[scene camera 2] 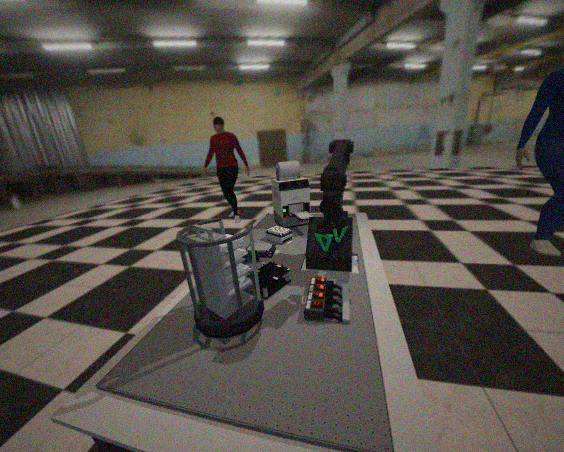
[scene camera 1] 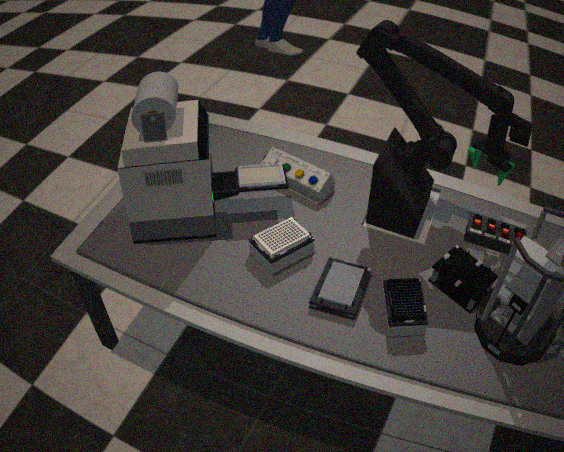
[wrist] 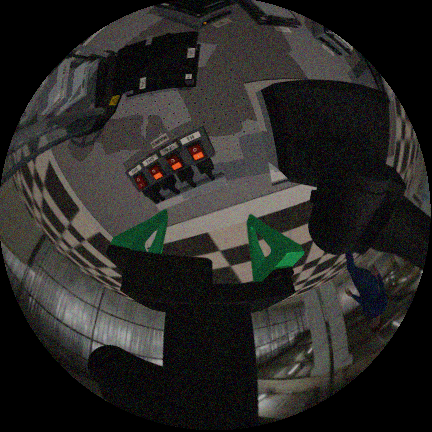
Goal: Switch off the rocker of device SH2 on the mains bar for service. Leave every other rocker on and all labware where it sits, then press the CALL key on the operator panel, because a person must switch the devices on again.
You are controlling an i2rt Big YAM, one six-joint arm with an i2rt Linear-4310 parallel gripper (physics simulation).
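Places are measured from the arm's base along level axes (x right, y ahead, z up), in metres.
Where they show: gripper, fingertip midpoint: [scene camera 2: 331, 246] [scene camera 1: 486, 176] [wrist: 207, 215]; arm's base, link origin: [scene camera 1: 405, 160] [wrist: 349, 160].
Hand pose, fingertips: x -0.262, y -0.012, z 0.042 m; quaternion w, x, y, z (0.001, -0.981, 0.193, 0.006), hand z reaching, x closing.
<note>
Things, the pixels of their centre, and the offset from my fingertips.
- SH2 rocker, body centre: [wrist: 140, 181] [scene camera 1: 519, 236] [scene camera 2: 317, 303] dz -0.146, dx -0.163, dy +0.028 m
- operator panel, body centre: [scene camera 1: 297, 172] dz -0.150, dx +0.571, dy +0.109 m
- black device, body centre: [wrist: 153, 62] [scene camera 1: 464, 276] [scene camera 2: 267, 277] dz -0.154, dx -0.030, dy +0.268 m
- white plate, body centre: [scene camera 1: 281, 236] [scene camera 2: 278, 230] dz -0.130, dx +0.467, dy +0.395 m
- flat tray, body centre: [scene camera 1: 341, 283] [scene camera 2: 259, 247] dz -0.161, dx +0.269, dy +0.441 m
- black rack, body centre: [scene camera 1: 406, 299] dz -0.130, dx +0.093, dy +0.439 m
- tall machine, body centre: [scene camera 1: 166, 153] [scene camera 2: 290, 192] dz +0.036, dx +0.820, dy +0.416 m
The mains bar [scene camera 1: 487, 242] [scene camera 2: 312, 315] [wrist: 209, 145] lies near the table's back edge, with four rockers in a row. The SH2 rocker [scene camera 1: 519, 234] [scene camera 2: 318, 303] [wrist: 139, 181], at the row's left end in the wrist view, looks dark red and unlit. The other three rockers glow orange. My gripper [scene camera 1: 487, 175] [scene camera 2: 332, 247] [wrist: 207, 215] is open and empty, with green fingers, raised above the back edge behind the bar and apart from it. The operator panel [scene camera 1: 305, 187] stands left of the arm base, with green, yellow and blue keys; its lettering is too small to read.
A caged carousel [scene camera 1: 505, 352] [scene camera 2: 227, 326] and a black device [scene camera 1: 457, 281] [wrist: 165, 65] stand near the bar. A white plate [scene camera 1: 282, 237], a flat tray [scene camera 1: 342, 284], a black rack [scene camera 1: 405, 300] and a tall machine [scene camera 1: 167, 195] [scene camera 2: 290, 193] stand farther left. Two people [scene camera 2: 225, 150] [scene camera 2: 547, 125] stand beyond the table.
</note>
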